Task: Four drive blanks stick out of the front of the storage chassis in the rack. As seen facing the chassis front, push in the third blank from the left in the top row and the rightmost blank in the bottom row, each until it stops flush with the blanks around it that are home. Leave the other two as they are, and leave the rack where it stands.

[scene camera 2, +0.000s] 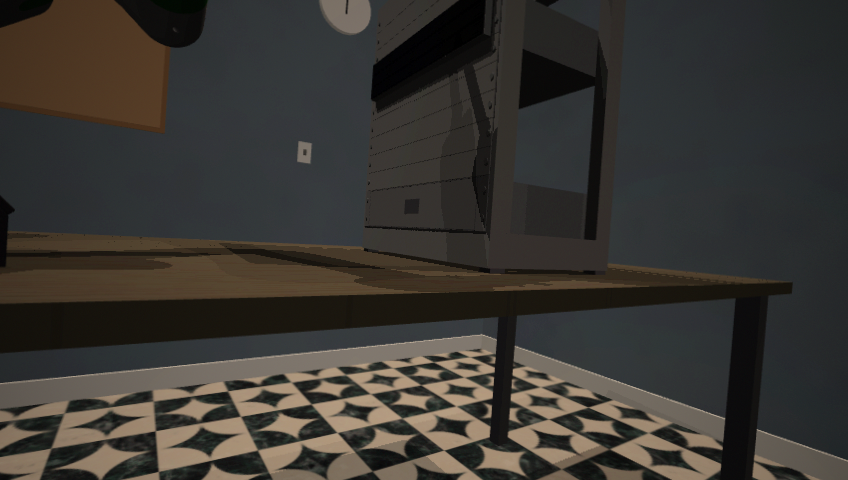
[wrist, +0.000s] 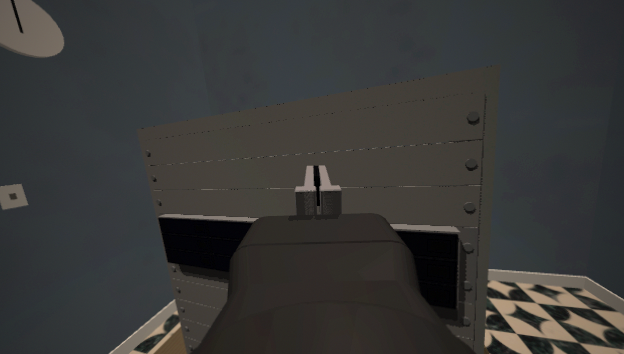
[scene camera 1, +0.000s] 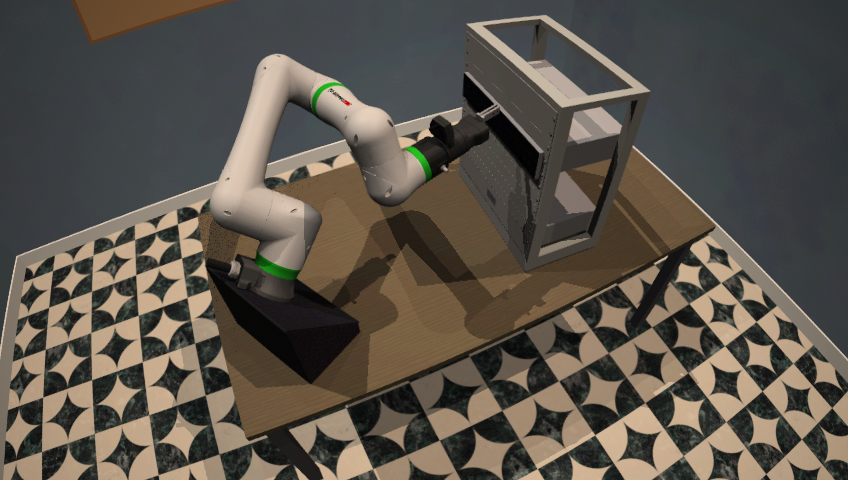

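Where they show: gripper, between the fingertips: (wrist: 316,178) (scene camera 1: 497,108); arm's base, origin of its link: (scene camera 1: 267,288).
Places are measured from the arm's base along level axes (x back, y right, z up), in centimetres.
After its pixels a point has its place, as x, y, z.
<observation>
The storage chassis (scene camera 1: 522,144) {-73.0, -10.6, 23.9} (scene camera 2: 429,54) {-71.9, -19.2, 20.1} (wrist: 202,243) {-69.9, -37.4, 22.6} is a wide black band with a pale top edge across the front of the grey rack (scene camera 1: 595,98) {-86.6, -2.3, 42.2} (scene camera 2: 504,154) {-77.6, -0.2, -1.0} (wrist: 320,106) {-73.9, -16.7, 41.1}. Its drive blanks are too dark to tell apart, and which stick out cannot be told. My gripper (scene camera 1: 497,108) {-66.4, -14.6, 33.8} (wrist: 316,178) {-66.4, -14.6, 33.8} is shut and empty. Its fingertips are in front of the rack, near the chassis's upper edge in scene camera 1. In the wrist view they overlap the plain panels above the chassis, and the gripper body hides the chassis's middle. The fingers do not show in scene camera 2.
The rack stands upright on the wooden table (scene camera 1: 428,356) {-38.8, 19.9, -19.6} (scene camera 2: 178,285) {-36.3, 17.0, -19.6}. Grey panels with screw heads lie above and below the chassis. The arm's dark wedge base (scene camera 1: 291,333) {-6.2, 19.7, 6.8} stands at the table's other end. A clock (scene camera 2: 348,11) (wrist: 30,30) hangs on the wall.
</observation>
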